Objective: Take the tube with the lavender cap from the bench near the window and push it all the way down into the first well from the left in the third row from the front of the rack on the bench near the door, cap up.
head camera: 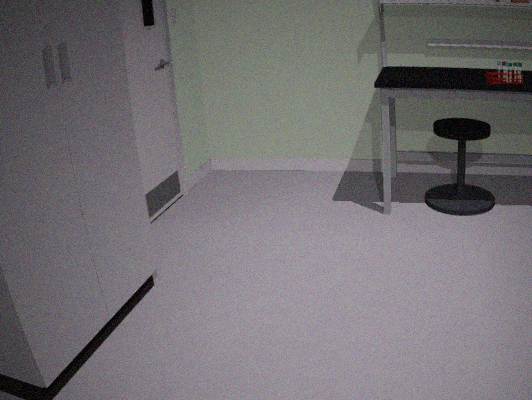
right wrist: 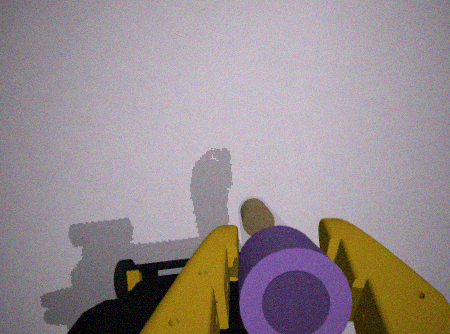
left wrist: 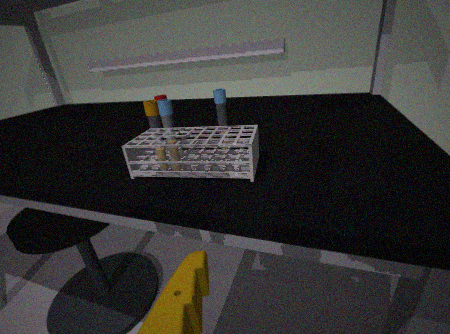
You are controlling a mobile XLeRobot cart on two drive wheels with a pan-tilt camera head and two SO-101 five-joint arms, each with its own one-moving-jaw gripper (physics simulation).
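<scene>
The tube with the lavender cap is between the jaws of my right gripper in the right wrist view. Its cap faces the camera and its tan-filled end points away, above the pale floor. My right gripper is shut on it. My left gripper shows one notched jaw in the left wrist view; it is fully open. In the head view a red rack with several tubes stands on a black bench at the far right, in the part of the room with the door. Its wells are too small to tell.
In the left wrist view a white rack with blue, orange and red-capped tubes stands on a black bench, with a stool at its front. The head view shows a tall cabinet at left and a stool before the far bench.
</scene>
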